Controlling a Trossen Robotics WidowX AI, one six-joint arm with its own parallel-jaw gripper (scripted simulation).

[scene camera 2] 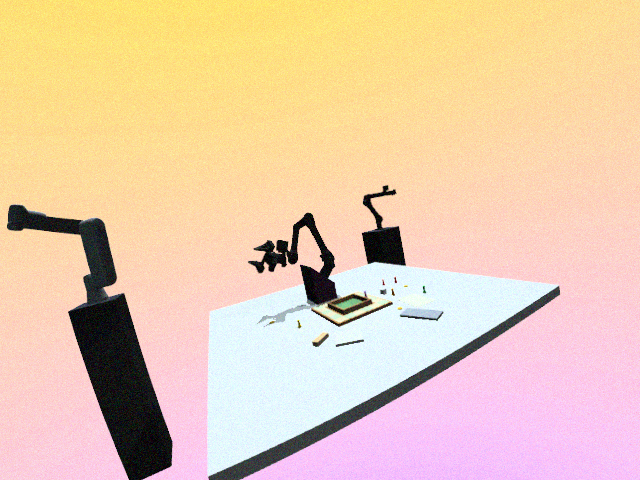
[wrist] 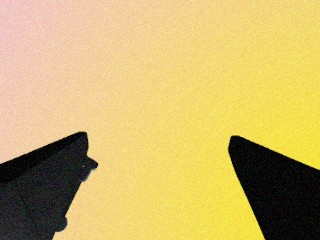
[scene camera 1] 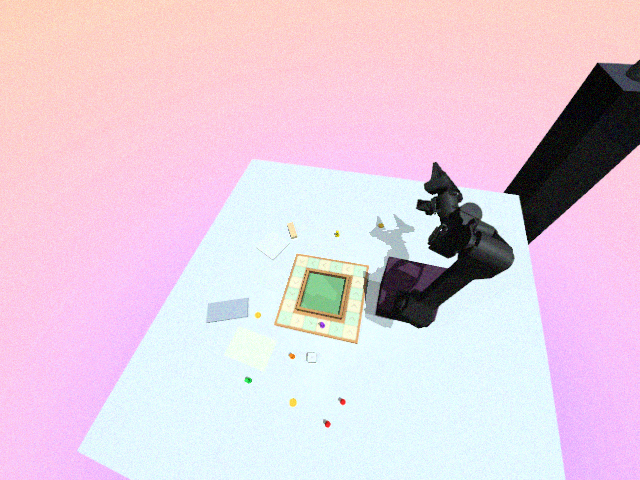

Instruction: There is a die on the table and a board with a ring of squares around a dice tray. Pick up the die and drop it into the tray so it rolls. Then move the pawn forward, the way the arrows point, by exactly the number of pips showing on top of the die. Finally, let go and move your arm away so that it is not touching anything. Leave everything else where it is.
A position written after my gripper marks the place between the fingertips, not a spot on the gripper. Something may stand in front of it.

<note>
My gripper (scene camera 1: 439, 167) is open, with nothing in its grasp. I also see a grey card (scene camera 1: 233, 309), a pale card (scene camera 1: 250, 348) and a green dice tray (scene camera 1: 323, 293).
My gripper shows as well in the wrist view (wrist: 160, 141). The wrist view does not show the grey card: it is out of frame. The wrist view does not show the pale card: it is out of frame.
</note>
